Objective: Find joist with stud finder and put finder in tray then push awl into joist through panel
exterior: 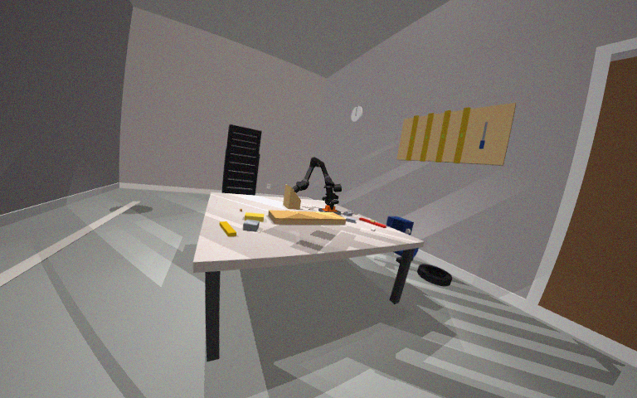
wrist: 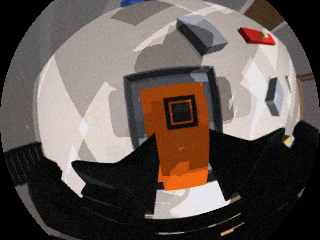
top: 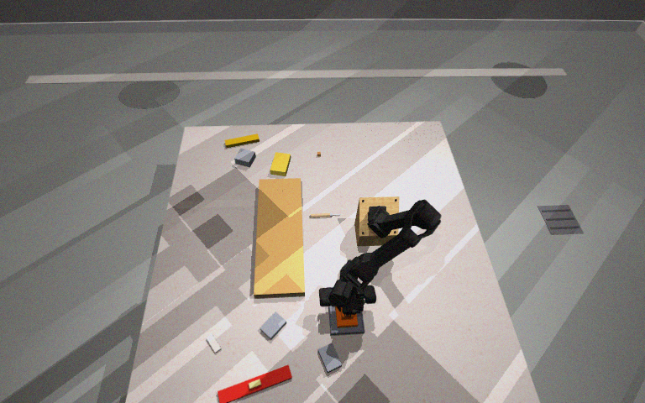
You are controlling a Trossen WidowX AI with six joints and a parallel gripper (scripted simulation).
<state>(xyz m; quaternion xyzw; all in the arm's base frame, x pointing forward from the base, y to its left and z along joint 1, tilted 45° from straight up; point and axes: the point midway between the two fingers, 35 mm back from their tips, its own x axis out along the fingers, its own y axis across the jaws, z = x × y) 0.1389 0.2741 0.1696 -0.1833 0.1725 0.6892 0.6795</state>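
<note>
Now: the grey tray 10 mm to the right of my gripper tip and 20 mm below it. The rest, counted from my gripper tip: green square: 20 mm to the left, 30 mm above; then red level: 310 mm ahead, 220 mm to the left, 20 mm below; then stud finder: 10 mm to the left, 20 mm above.
</note>
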